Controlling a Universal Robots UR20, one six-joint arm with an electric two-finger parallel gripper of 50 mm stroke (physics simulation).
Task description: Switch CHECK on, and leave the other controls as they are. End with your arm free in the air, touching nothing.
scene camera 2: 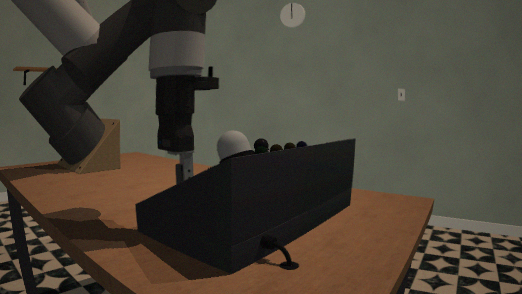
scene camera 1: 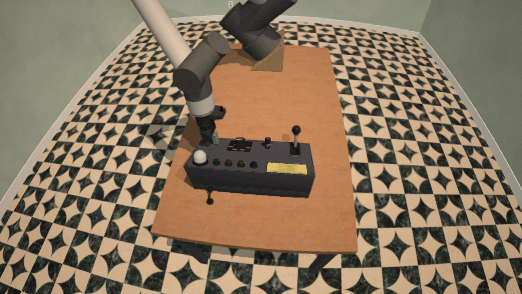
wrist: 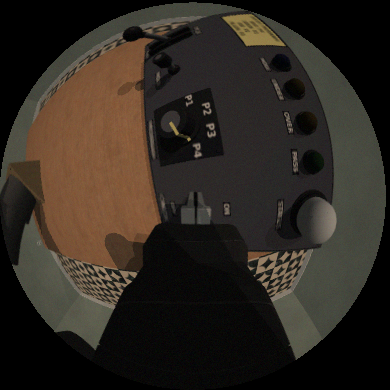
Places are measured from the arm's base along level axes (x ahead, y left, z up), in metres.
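Pixels of known places: gripper, fingertip midpoint: (scene camera 1: pixel 216 143) (wrist: pixel 194 199); arm's base, link origin: (scene camera 2: pixel 85 143) (scene camera 1: pixel 267 47) (wrist: pixel 21 189).
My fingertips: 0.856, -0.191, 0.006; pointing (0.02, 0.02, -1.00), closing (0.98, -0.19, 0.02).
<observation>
For each thing: its top centre in the pictures, then the offset to it from my fingertips, as dx, dy, dz. "spot": a spot on its surface instead.
- label, surface spot: (wrist: pixel 226 209) spot: +0.039, -0.019, +0.008
- white dome, surface spot: (wrist: pixel 316 220) spot: +0.115, -0.020, +0.092
- rotary knob, top centre: (wrist: pixel 173 116) (scene camera 1: pixel 239 138) -0.006, +0.103, +0.026
- small toggle, top centre: (wrist: pixel 166 52) (scene camera 1: pixel 267 139) -0.001, +0.223, +0.033
- ball-topped lever, top centre: (scene camera 2: pixel 261 138) (scene camera 1: pixel 296 126) -0.057, +0.345, +0.059
The dark console (scene camera 1: pixel 250 184) (scene camera 2: pixel 292 195) (wrist: pixel 255 150) stands on the table. CHECK is the switch at its end near the white dome. In the wrist view, the ON label (wrist: pixel 226 209) shows on one side of the fingers and part of another label (wrist: pixel 173 208) on the other. My gripper (scene camera 1: pixel 216 142) (scene camera 2: pixel 185 178) (wrist: pixel 194 199) is shut, with its fingers pointing down low at the CHECK switch, between these labels. The switch's lever is hidden behind or under the fingers, so its position and any touch cannot be told.
The white dome (scene camera 1: pixel 200 157) (scene camera 2: pixel 233 145) (wrist: pixel 316 220) stands beside a row of small buttons. The rotary knob (scene camera 1: pixel 240 143) (wrist: pixel 171 121) is close to the fingers, its yellow mark towards P4. Beyond it are a small toggle (scene camera 1: pixel 267 142) (wrist: pixel 162 61) and a ball-topped lever (scene camera 1: pixel 296 130) (wrist: pixel 132 33).
</observation>
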